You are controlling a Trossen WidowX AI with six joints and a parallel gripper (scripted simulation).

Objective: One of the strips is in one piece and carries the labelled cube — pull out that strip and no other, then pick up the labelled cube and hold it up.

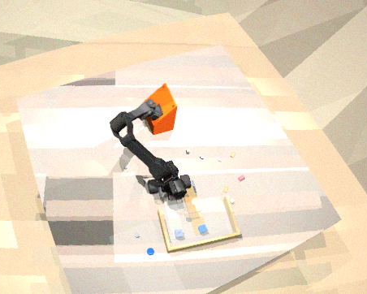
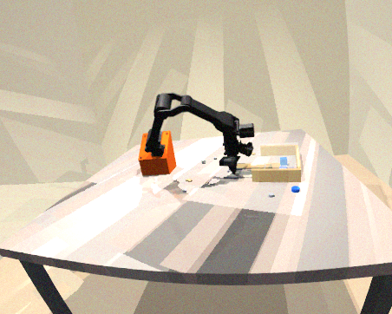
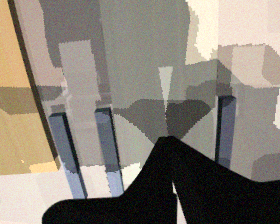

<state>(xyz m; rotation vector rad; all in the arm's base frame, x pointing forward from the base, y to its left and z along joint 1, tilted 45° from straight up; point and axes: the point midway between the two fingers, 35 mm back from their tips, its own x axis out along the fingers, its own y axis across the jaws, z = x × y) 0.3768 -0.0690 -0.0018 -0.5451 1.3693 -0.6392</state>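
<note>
My gripper tip is 21 cm short of the labelled cube, 2 cm to the left of it and 2 cm below it. Round my gripper tip: tan strip 9 cm to the left, 6 cm ahead; then blue disc 25 cm ahead, 16 cm to the right; then pink bit 37 cm to the left, 3 cm ahead.
</note>
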